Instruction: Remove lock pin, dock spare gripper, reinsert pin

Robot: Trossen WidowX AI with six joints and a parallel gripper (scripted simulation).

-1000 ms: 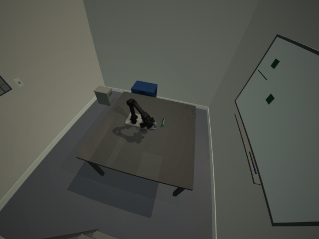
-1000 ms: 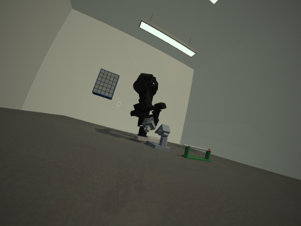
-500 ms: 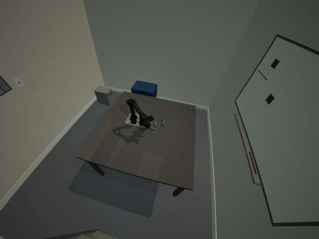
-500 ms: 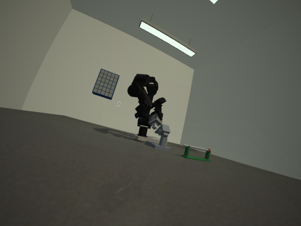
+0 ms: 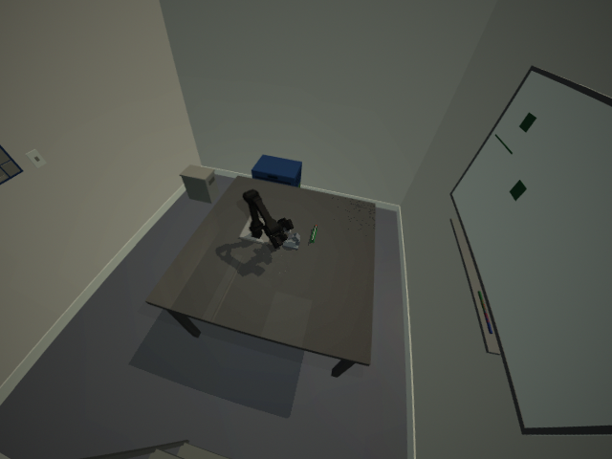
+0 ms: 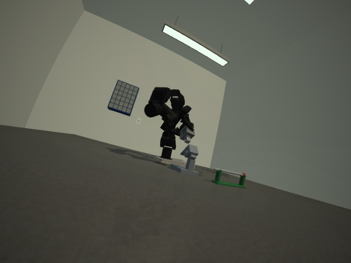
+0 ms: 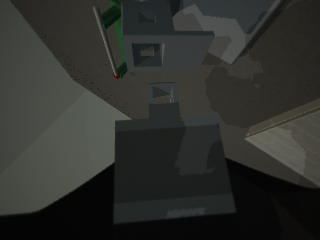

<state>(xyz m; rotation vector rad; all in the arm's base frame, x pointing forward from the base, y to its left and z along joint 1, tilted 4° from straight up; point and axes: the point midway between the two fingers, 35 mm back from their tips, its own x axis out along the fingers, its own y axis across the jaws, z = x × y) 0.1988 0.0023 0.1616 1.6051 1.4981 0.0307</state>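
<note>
The green cradle is 18 cm ahead of my gripper tip, 14 cm below it and 12 cm to the left of it. The rest, counted from my gripper tip: grey mount: 11 cm below, 6 cm ahead, 1 cm to the right; spare gripper: 1 cm to the right.
</note>
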